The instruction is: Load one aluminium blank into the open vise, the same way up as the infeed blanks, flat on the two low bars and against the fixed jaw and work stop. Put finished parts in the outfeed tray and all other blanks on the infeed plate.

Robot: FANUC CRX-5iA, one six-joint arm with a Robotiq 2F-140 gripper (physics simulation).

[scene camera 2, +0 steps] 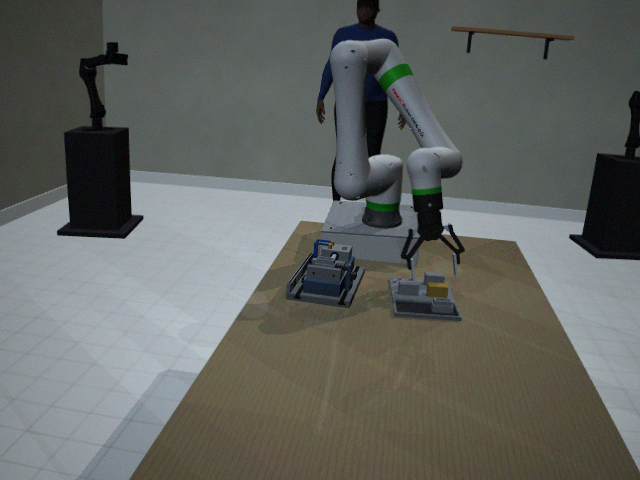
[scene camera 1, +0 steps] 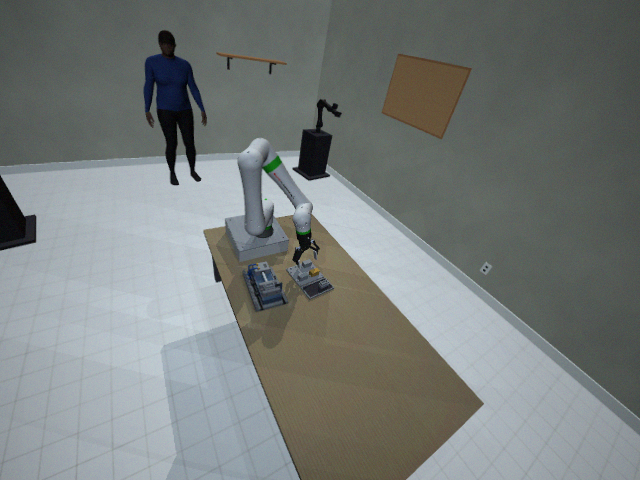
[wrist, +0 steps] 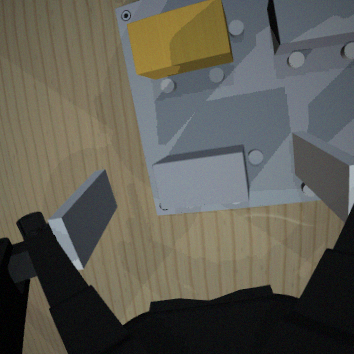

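Seen in the pictures: gripper, fingertip midpoint: (scene camera 2: 434, 277) (scene camera 1: 307, 263) (wrist: 199, 171); arm's base, link origin: (scene camera 2: 381, 221).
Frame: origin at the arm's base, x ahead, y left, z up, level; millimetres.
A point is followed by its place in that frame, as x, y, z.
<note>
My gripper (scene camera 1: 306, 257) {363, 134, -75} (scene camera 2: 434, 272) {363, 134, -75} (wrist: 199, 171) {363, 134, -75} is open and empty, above the robot-side edge of the infeed plate (scene camera 1: 293, 270) {352, 29, -101} (scene camera 2: 394, 285) {381, 3, -101} (wrist: 250, 120) {387, 94, -101}. A grey blank (scene camera 1: 307, 264) {374, 125, -74} (scene camera 2: 434, 277) {374, 130, -71} (wrist: 202, 177) {361, 131, -65} lies on the plate below, between the two finger pads in the wrist view. A second grey blank (scene camera 1: 303, 276) {453, 30, -67} (scene camera 2: 408, 288) {457, 33, -78} (wrist: 320, 20) {434, 44, -65} and a yellow blank (scene camera 1: 314, 271) {456, 118, -65} (scene camera 2: 437, 290) {466, 121, -78} (wrist: 180, 37) {448, 122, -65} also lie there. The outfeed tray (scene camera 1: 311, 289) {543, 30, -103} (scene camera 2: 408, 307) {543, 22, -103} holds a grey part (scene camera 1: 324, 284) {572, 106, -73} (scene camera 2: 442, 305) {569, 115, -81}. The vise (scene camera 1: 266, 281) (scene camera 2: 324, 273) {492, -226, -28} stands beside; its jaw gap is too small to read.
Round pegs stand on the plate near the blanks, one (wrist: 255, 157) {361, 96, -93} beside the near grey blank. The robot's base block (scene camera 1: 262, 250) {128, -75, -53} (scene camera 2: 369, 245) {132, -56, -54} stands behind the vise and plate on the wooden table (scene camera 1: 361, 372) {1087, -89, -109} (scene camera 2: 382, 392) {990, -107, -109}. A person (scene camera 1: 170, 85) stands behind the robot.
</note>
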